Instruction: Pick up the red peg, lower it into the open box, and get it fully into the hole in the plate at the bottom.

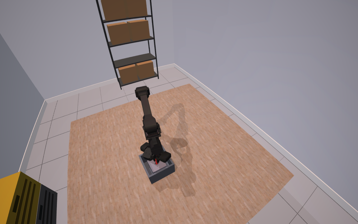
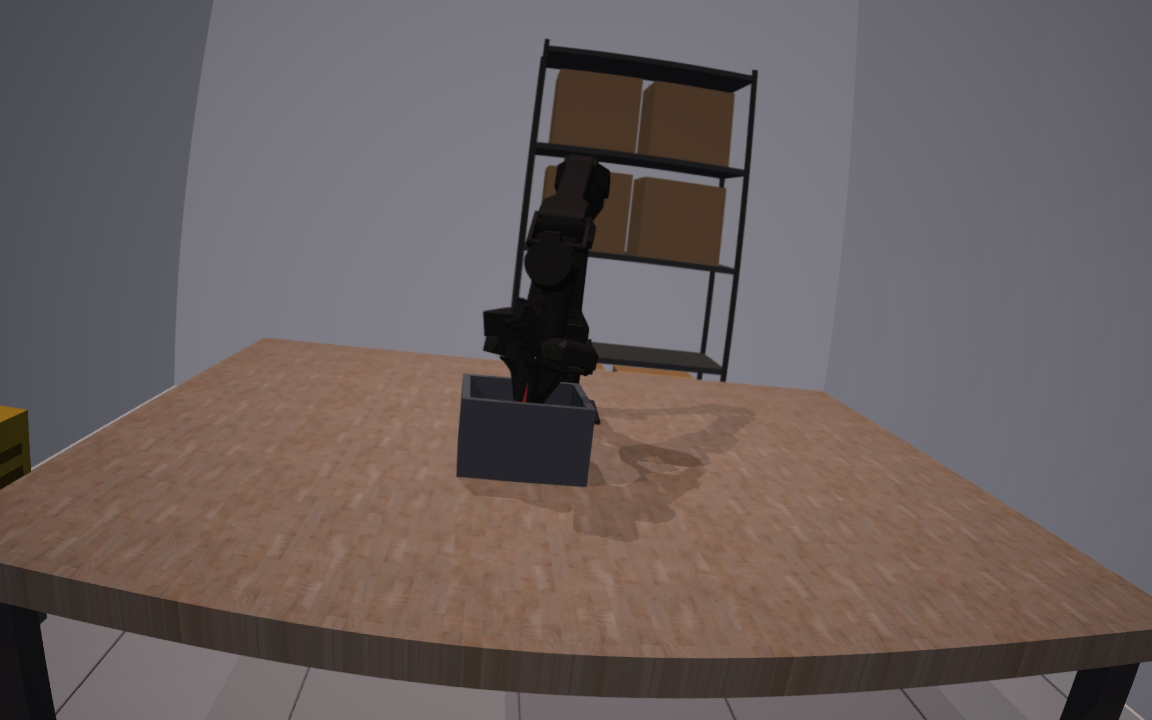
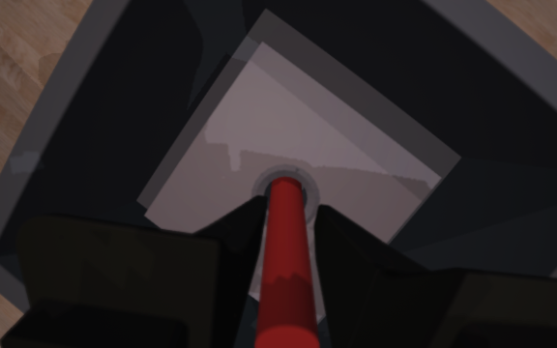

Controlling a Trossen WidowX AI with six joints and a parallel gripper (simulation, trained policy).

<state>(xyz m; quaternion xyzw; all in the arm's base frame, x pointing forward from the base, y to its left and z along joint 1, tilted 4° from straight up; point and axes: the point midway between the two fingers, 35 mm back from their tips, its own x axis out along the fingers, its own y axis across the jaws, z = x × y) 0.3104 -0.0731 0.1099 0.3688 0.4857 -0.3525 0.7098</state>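
My gripper tip is right at the red peg. The rest, counted from my gripper tip: dark grey box (4 cm below); then pale plate (2 cm below).
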